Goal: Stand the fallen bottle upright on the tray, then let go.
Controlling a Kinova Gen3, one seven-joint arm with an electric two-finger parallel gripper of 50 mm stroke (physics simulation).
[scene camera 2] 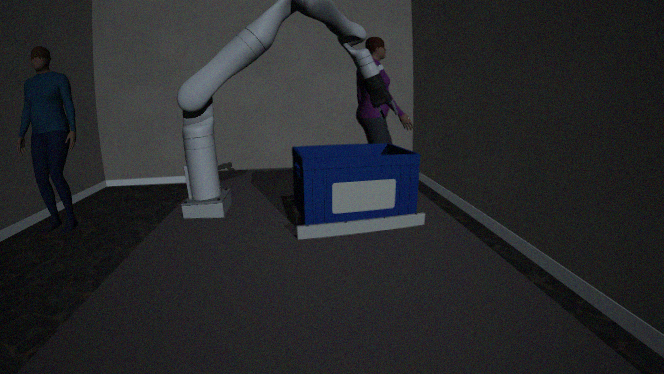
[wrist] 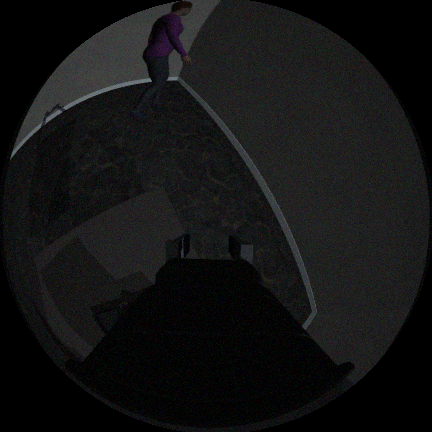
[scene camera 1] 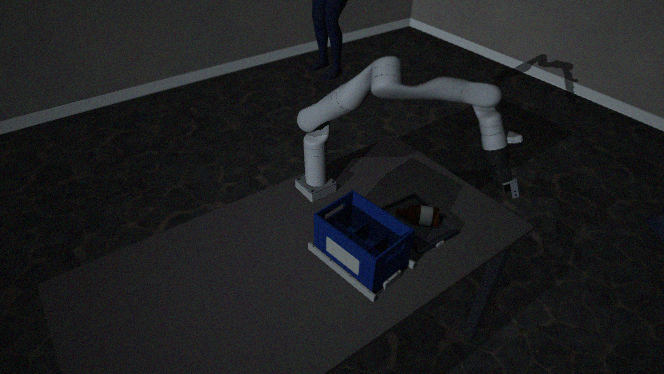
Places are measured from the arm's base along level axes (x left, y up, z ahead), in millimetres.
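Where they show: gripper, fingertip midpoint: [scene camera 2: 390,116] [wrist: 208,242] [scene camera 1: 511,194]; arm's base, origin of the base link: [scene camera 2: 206,195] [scene camera 1: 316,179].
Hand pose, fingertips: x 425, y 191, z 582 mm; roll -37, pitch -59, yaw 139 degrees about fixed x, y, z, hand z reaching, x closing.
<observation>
Each offset is from my fingertips to the top centre of the thing. "pt": to the spot under its first point.
A brown bottle {dx -188, dy -157, dz -225 mm} [scene camera 1: 426,215] with a white label lies on its side on the dark tray {pt dx -139, dy -211, dz -95 mm} [scene camera 1: 448,235] behind the blue crate. Its narrower end points toward the crate side. In the wrist view part of the tray {pt dx -132, dy -231, dz -315 mm} [wrist: 106,320] shows at the lower left; the bottle cannot be made out clearly there. The crate hides the bottle in scene camera 2. My gripper [scene camera 1: 511,188] [wrist: 208,242] is open and empty. It hangs high, to the right of the bottle and tray in scene camera 1, near or beyond the table's far right edge, apart from both.
The blue crate {dx -468, dy -60, dz -169 mm} [scene camera 1: 368,265] [scene camera 2: 311,195] with compartments stands between white rails {dx -564, dy -206, dz -144 mm} [scene camera 1: 340,272] [scene camera 2: 360,228], close beside the tray. White clips stand near the tray's front side. The table's edge runs behind the tray. People [scene camera 1: 327,37] [scene camera 2: 48,107] [wrist: 162,40] stand beyond the table.
</observation>
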